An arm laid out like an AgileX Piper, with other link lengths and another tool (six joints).
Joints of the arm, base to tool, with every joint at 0 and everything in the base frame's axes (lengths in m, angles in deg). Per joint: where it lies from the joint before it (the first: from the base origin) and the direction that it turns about. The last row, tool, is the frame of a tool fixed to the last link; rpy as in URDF.
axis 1: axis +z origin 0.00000 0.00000 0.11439
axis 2: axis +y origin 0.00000 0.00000 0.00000
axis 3: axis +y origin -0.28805 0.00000 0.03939
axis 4: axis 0.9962 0 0.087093 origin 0.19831 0.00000 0.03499
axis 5: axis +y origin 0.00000 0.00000 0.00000
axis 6: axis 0.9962 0 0.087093 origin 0.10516 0.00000 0.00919
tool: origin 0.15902 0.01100 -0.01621 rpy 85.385 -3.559 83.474
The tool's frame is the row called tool.
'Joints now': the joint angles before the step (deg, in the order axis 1, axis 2, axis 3, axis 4, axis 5, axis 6). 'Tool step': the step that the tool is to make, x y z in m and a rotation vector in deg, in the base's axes. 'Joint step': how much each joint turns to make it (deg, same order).
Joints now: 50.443 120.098 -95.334 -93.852 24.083 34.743
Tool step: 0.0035 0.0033 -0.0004 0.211 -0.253 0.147
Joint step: -0.158 0.911 -1.243 -0.181 -0.267 0.024
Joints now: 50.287 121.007 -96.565 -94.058 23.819 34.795
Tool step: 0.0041 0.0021 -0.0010 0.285 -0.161 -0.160
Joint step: -0.197 0.967 -1.270 -0.009 -0.053 0.057
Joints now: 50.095 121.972 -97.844 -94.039 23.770 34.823
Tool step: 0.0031 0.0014 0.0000 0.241 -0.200 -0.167
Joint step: -0.128 0.684 -0.998 0.020 0.036 -0.006
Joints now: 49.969 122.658 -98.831 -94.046 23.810 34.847
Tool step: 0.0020 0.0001 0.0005 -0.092 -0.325 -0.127
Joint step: -0.075 0.341 -0.469 -0.275 0.149 0.001
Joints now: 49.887 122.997 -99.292 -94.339 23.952 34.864
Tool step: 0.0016 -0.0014 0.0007 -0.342 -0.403 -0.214
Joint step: -0.073 0.117 -0.098 -0.441 0.303 -0.016
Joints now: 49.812 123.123 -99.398 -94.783 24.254 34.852
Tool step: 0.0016 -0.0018 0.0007 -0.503 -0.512 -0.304
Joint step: -0.021 0.126 -0.047 -0.546 0.499 -0.044
